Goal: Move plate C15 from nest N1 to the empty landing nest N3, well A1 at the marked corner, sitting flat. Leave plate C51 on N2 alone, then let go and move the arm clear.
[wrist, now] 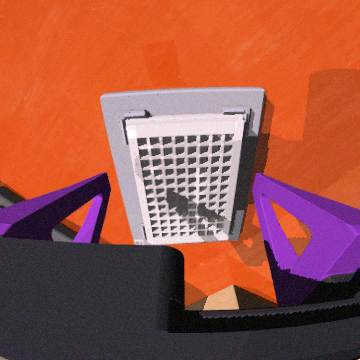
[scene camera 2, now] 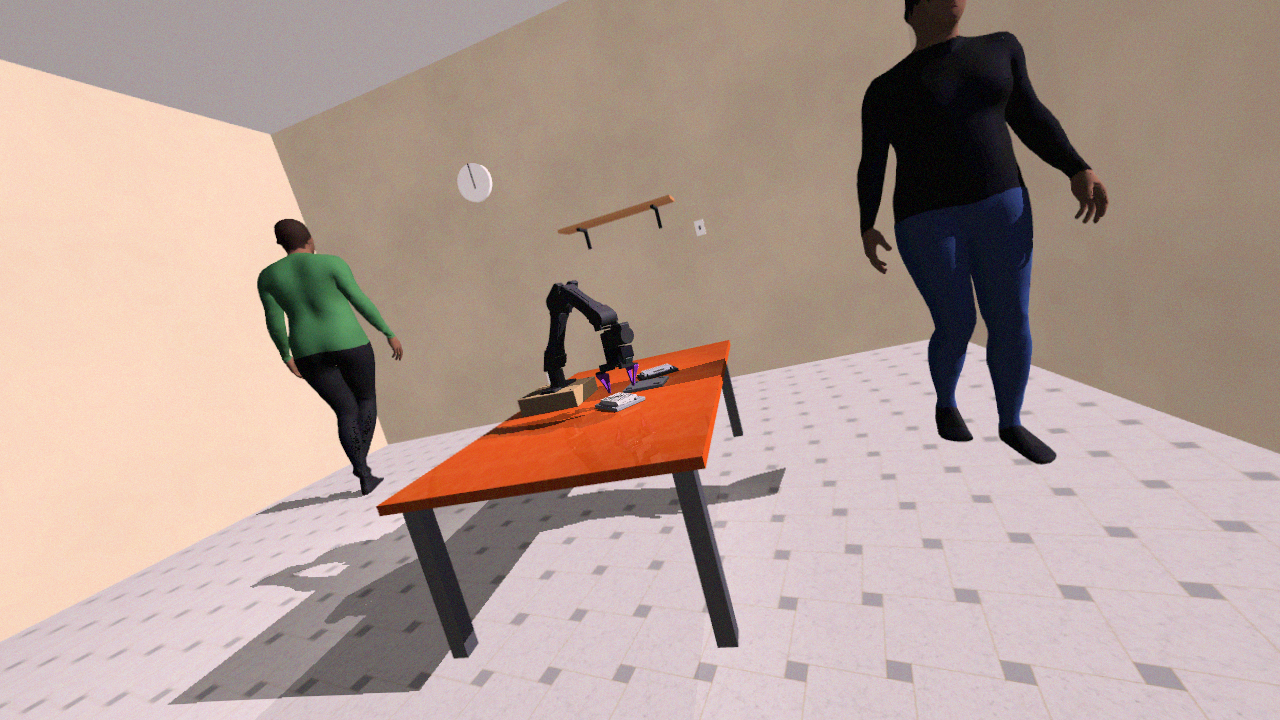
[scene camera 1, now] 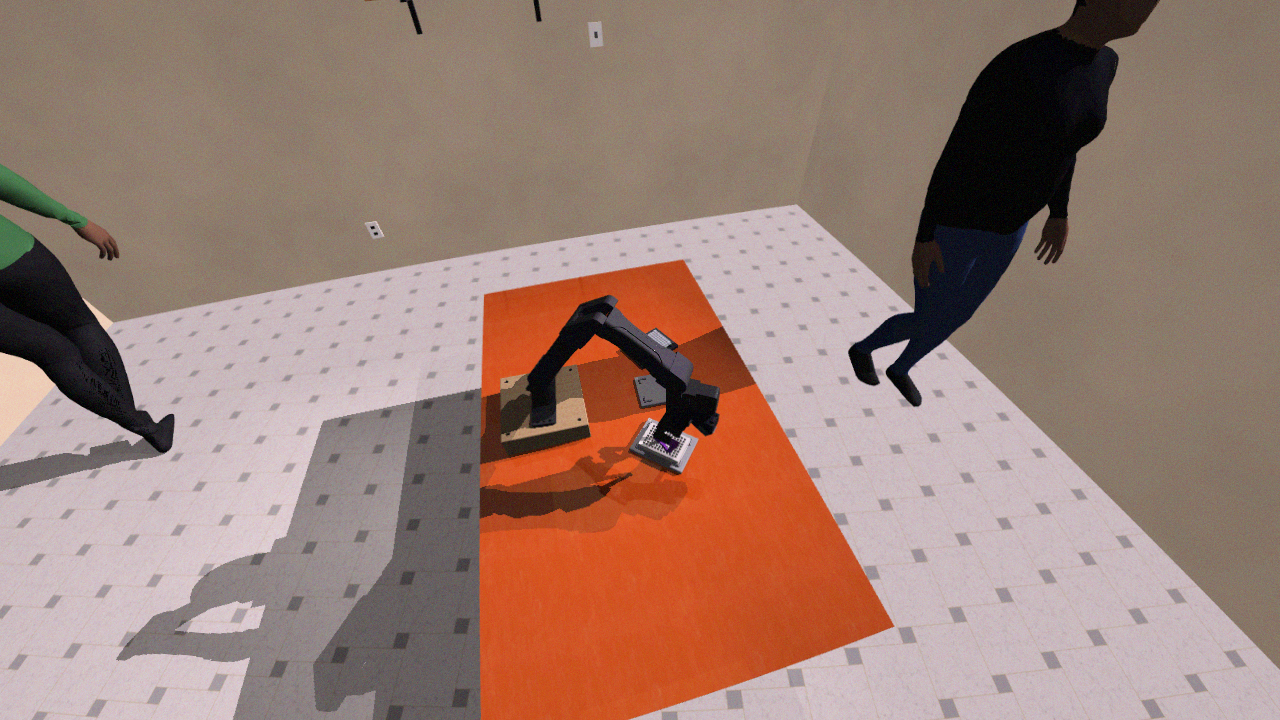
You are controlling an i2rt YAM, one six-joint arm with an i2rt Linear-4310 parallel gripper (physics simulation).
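A white plate with square wells [scene camera 1: 648,437] [scene camera 2: 619,398] [wrist: 187,126] lies in a light grey nest [wrist: 182,101], the nearest of three nests in a row. My gripper [scene camera 1: 665,442] [scene camera 2: 620,388] [wrist: 181,180] is open, a little above this plate, with one purple finger out past each long side. The plate sits between the fingers in the wrist view, not gripped. The empty nest [scene camera 1: 650,391] [scene camera 2: 646,384] is in the middle of the row. Another plate [scene camera 1: 660,338] [scene camera 2: 657,370] sits on the far nest, partly behind the arm in scene camera 1. Plate names and the A1 mark are not readable.
The arm's base stands on a wooden block [scene camera 1: 563,434] [scene camera 2: 553,396] at the left side of the orange table [scene camera 1: 626,608] [scene camera 2: 572,461]. A person in black [scene camera 1: 1011,134] [scene camera 2: 957,125] and a person in green [scene camera 1: 31,201] [scene camera 2: 313,304] stand away from the table.
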